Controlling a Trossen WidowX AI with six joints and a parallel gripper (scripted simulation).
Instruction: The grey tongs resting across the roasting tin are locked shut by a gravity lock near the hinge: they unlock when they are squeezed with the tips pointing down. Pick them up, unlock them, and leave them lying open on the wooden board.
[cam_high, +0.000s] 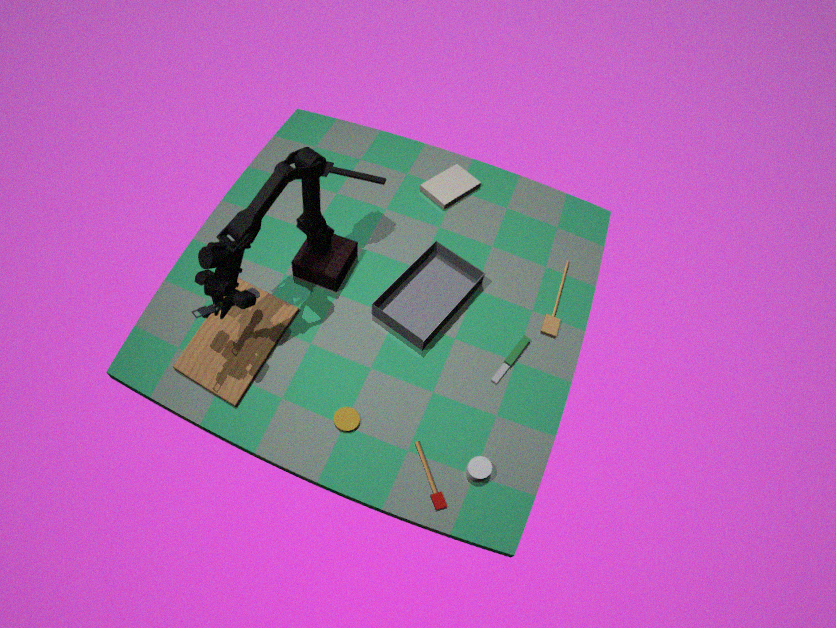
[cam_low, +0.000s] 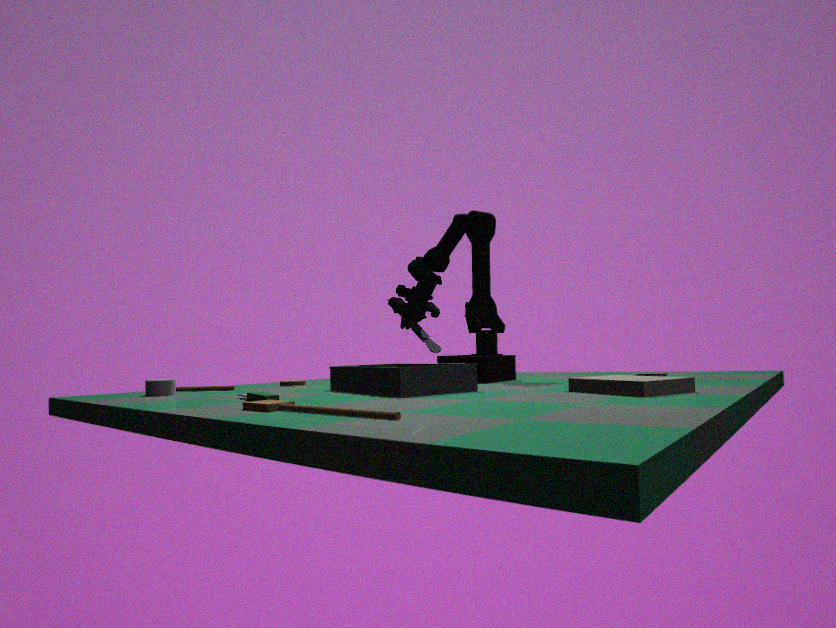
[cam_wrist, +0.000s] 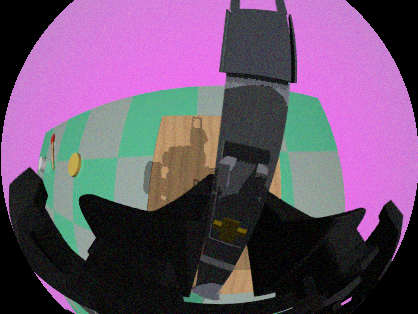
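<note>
Right now my gripper tip is 10 mm short of the wooden board, 20 mm to the right of it and 150 mm above it. Also, from my gripper tip: white cylinder: 770 mm ahead, 140 mm to the right, 140 mm below; roasting tin: 510 mm ahead, 340 mm to the left, 130 mm below; yellow disc: 400 mm ahead, 100 mm to the right, 150 mm below.
</note>
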